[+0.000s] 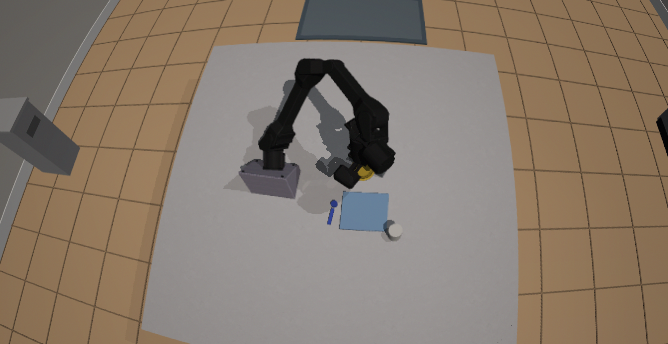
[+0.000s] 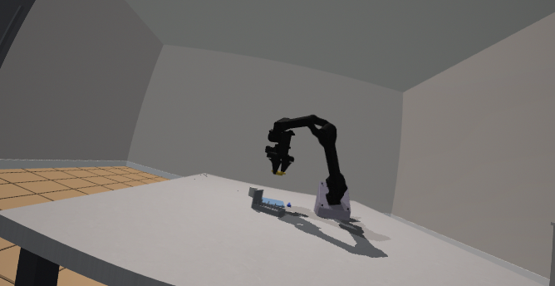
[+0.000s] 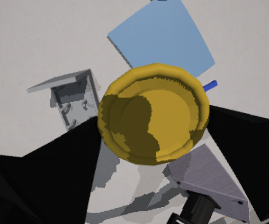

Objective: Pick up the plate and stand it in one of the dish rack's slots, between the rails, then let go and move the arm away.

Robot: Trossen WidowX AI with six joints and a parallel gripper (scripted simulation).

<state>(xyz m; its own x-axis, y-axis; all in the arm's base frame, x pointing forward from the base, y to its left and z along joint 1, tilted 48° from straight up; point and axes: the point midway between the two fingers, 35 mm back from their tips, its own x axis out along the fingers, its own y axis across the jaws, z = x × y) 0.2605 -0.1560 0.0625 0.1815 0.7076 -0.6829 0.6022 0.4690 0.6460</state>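
Right now the grey dish rack is 30 mm ahead of my gripper tip, 110 mm to the left of it and 140 mm below it. From my gripper tip the other things lie so: yellow plate: 10 mm above; then blue mat: 70 mm to the right, 160 mm below; then blue spoon: 100 mm behind, 60 mm to the right, 160 mm below.
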